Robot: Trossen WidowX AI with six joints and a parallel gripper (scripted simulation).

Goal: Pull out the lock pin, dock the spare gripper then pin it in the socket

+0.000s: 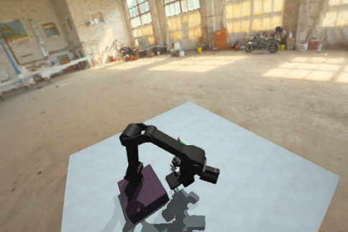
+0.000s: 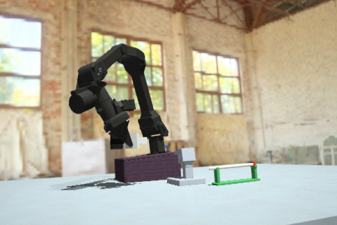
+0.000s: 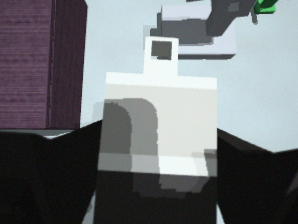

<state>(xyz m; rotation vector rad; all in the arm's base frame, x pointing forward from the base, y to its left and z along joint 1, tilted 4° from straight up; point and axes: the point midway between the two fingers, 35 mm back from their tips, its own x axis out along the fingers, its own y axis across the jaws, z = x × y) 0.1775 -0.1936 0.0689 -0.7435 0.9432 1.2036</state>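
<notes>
Right now the grey mount is 10 cm ahead of my gripper tip, 14 cm to the left of it and 7 cm below it. From my gripper tip the other things lie so: green rack 22 cm ahead, 22 cm to the left, 10 cm below; then spare gripper 2 cm above.
</notes>
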